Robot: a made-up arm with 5 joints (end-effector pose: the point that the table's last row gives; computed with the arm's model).
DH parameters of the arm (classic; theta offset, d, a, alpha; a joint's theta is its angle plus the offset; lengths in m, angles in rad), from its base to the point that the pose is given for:
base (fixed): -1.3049 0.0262 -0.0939 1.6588
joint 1: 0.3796 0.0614 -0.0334 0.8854
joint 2: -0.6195 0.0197 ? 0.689
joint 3: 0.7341 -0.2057 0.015 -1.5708
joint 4: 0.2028 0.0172 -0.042 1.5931
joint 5: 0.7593 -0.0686 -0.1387 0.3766
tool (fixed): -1.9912 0.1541 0 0
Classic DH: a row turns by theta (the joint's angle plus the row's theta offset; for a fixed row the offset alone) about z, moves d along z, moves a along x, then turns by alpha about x.
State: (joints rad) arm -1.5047 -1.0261 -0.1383 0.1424 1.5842
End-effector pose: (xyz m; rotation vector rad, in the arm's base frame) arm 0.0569 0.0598 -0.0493 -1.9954 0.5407 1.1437
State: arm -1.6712 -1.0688 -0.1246 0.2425 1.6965
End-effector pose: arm 0.0589 0.0743 -0.0770 -1.8871 0.5699 1.2212
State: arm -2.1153 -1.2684 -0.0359 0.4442 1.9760
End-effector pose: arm 0.0521 0.1514 -0.1162 -1.5638 0.4784 1.4753
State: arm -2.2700 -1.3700 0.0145 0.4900 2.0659
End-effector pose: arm 0.0476 0.1864 -0.1112 -1.4493 0.3822 1.5568
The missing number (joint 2, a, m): -0.0521
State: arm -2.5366 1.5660 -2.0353 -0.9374 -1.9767
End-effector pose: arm -0.1277 -0.2258 0.1241 0.2859 -0.6879 -1.3500
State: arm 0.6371 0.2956 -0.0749 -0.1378 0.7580
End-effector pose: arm -0.0327 0.1758 0.1002 1.6015 -1.3184 1.0730
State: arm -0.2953 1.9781 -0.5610 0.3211 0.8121
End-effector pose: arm -0.0324 0.1402 0.1740 0.4308 -1.5922 0.7407
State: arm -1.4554 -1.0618 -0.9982 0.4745 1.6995
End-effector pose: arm 0.1171 0.0269 0.0410 -1.5355 0.4642 0.4123
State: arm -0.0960 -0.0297 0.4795 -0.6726 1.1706
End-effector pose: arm -0.0631 0.0514 0.1043 -1.7243 2.5049 0.3994
